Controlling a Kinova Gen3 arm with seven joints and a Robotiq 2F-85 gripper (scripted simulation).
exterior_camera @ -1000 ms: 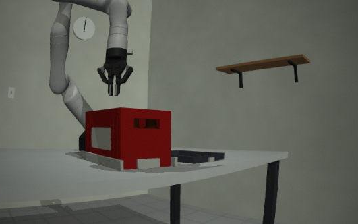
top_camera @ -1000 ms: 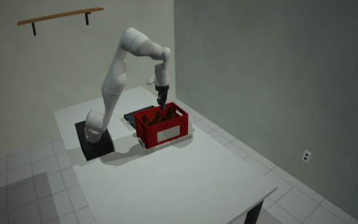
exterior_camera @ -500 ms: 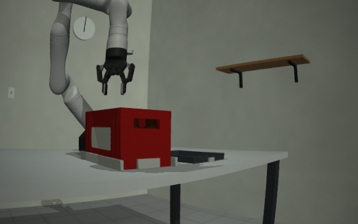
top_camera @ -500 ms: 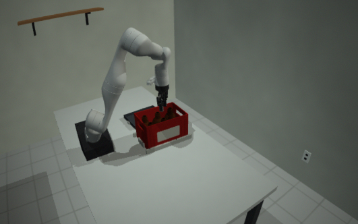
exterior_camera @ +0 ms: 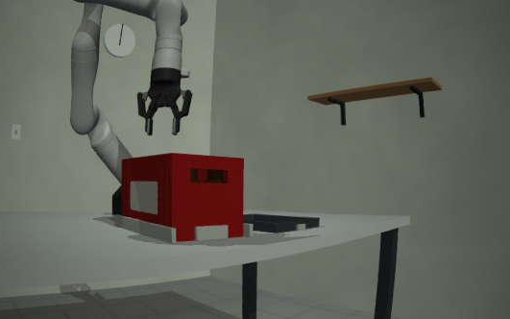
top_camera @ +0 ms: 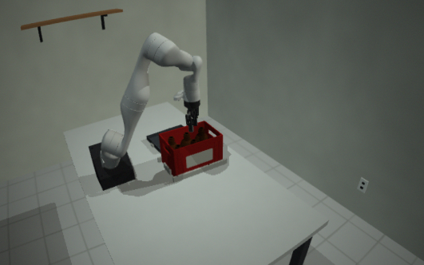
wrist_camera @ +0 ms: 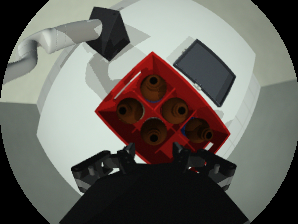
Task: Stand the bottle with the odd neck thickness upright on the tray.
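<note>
The red crate lies 16 cm below my hand and 4 cm to the left of it. Round my hand: dark tray (32 cm to the left, 23 cm below, 1 cm behind).
</note>
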